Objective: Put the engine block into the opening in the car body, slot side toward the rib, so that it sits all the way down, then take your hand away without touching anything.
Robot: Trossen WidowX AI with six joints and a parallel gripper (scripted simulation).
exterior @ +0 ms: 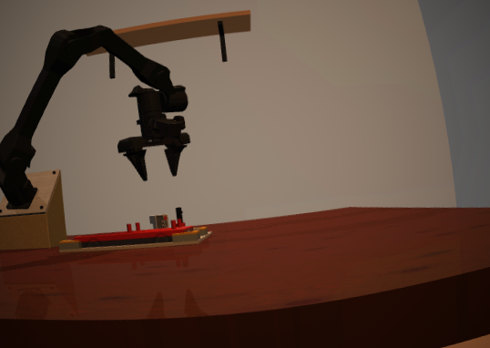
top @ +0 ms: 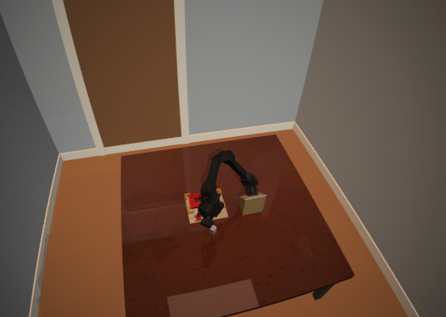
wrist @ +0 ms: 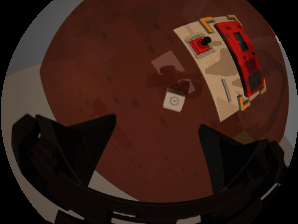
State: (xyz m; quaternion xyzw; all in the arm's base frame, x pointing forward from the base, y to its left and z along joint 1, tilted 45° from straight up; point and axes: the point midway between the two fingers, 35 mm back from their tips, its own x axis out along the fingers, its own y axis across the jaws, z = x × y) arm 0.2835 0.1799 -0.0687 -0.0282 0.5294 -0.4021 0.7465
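Now: gripper tip 2 cm past the engine block, 2 cm to the left of it and 11 cm above it. The rest, counted from my gripper tip: black post 7 cm ahead, 13 cm to the right, 10 cm below.
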